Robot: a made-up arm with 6 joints. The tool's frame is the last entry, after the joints. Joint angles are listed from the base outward.
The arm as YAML. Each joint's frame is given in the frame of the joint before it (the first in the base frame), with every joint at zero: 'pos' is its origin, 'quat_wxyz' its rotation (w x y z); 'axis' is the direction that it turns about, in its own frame. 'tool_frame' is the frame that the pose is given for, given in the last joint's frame.
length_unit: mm
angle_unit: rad
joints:
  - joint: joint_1
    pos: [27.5, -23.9, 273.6]
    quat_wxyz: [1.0, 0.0, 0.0, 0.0]
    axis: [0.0, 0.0, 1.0]
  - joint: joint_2
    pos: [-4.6, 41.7, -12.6]
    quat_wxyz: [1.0, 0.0, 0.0, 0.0]
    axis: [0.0, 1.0, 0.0]
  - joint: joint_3
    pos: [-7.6, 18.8, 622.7]
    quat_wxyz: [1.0, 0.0, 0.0, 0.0]
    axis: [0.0, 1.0, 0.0]
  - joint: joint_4
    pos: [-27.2, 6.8, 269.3]
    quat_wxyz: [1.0, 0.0, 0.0, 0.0]
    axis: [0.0, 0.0, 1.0]
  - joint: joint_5
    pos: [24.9, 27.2, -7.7]
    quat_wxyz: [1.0, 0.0, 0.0, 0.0]
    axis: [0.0, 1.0, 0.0]
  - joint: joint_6
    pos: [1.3, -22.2, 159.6]
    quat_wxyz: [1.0, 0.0, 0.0, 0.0]
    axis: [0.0, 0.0, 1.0]
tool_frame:
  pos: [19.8, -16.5, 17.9]
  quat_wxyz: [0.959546, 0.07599, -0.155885, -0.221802]
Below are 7 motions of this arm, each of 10 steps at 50 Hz.
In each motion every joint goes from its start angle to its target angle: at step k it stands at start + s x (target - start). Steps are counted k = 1, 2, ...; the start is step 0. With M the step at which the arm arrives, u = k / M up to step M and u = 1 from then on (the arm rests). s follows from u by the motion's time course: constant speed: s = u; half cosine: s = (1 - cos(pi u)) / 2; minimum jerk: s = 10 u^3 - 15 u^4 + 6 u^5.
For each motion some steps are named. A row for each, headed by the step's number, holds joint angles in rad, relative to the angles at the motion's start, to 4 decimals.
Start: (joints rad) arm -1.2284 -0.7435 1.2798 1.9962 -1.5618 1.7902
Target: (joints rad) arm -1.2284 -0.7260 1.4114 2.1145 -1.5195 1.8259
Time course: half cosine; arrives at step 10
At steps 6, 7, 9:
6: 0.0000 0.0115 0.0861 0.0774 0.0277 0.0234
7: 0.0000 0.0139 0.1045 0.0939 0.0336 0.0283
9: 0.0000 0.0171 0.1284 0.1154 0.0413 0.0348

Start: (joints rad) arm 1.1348 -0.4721 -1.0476 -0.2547 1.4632 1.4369
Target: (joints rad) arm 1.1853 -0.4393 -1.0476 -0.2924 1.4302 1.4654
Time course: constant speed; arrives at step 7
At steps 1, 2, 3, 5, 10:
1: 0.0072 0.0047 0.0000 -0.0054 -0.0047 0.0041
2: 0.0144 0.0094 0.0000 -0.0108 -0.0094 0.0081
3: 0.0216 0.0141 0.0000 -0.0162 -0.0141 0.0122
5: 0.0361 0.0234 0.0000 -0.0269 -0.0236 0.0204
10: 0.0505 0.0328 0.0000 -0.0377 -0.0330 0.0285

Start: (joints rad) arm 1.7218 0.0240 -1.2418 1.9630 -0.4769 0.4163
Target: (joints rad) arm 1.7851 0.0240 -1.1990 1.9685 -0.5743 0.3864
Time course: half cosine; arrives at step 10
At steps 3, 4, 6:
3: 0.0130 0.0000 0.0088 0.0011 -0.0201 -0.0062
4: 0.0219 0.0000 0.0148 0.0019 -0.0337 -0.0103
6: 0.0414 0.0000 0.0280 0.0036 -0.0637 -0.0196

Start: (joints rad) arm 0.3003 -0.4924 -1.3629 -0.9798 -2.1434 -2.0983
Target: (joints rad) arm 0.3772 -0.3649 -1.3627 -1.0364 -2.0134 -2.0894
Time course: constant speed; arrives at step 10
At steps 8, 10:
8: 0.0615 0.1020 0.0002 -0.0453 0.1040 0.0071
10: 0.0769 0.1275 0.0002 -0.0566 0.1300 0.0089

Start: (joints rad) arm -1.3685 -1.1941 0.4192 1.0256 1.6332 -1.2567
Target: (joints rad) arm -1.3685 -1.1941 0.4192 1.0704 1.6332 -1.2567
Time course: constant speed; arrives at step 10
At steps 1, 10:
1: 0.0000 0.0000 0.0000 0.0045 0.0000 0.0000
10: 0.0000 0.0000 0.0000 0.0448 0.0000 0.0000

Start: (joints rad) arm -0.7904 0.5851 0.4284 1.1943 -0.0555 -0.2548
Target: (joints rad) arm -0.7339 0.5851 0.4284 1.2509 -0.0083 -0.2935
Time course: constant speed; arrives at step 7
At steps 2, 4, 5, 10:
2: 0.0161 0.0000 0.0000 0.0162 0.0135 -0.0111
4: 0.0323 0.0000 0.0000 0.0323 0.0270 -0.0221
5: 0.0404 0.0000 0.0000 0.0404 0.0337 -0.0276
10: 0.0565 0.0000 0.0000 0.0566 0.0472 -0.0387

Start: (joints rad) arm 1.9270 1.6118 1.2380 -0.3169 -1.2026 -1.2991
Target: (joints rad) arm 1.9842 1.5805 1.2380 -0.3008 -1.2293 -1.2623
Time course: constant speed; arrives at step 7
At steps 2, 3, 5, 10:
2: 0.0163 -0.0089 0.0000 0.0046 -0.0076 0.0105
3: 0.0245 -0.0134 0.0000 0.0069 -0.0114 0.0158
5: 0.0409 -0.0224 0.0000 0.0115 -0.0191 0.0263
10: 0.0572 -0.0313 0.0000 0.0161 -0.0267 0.0368

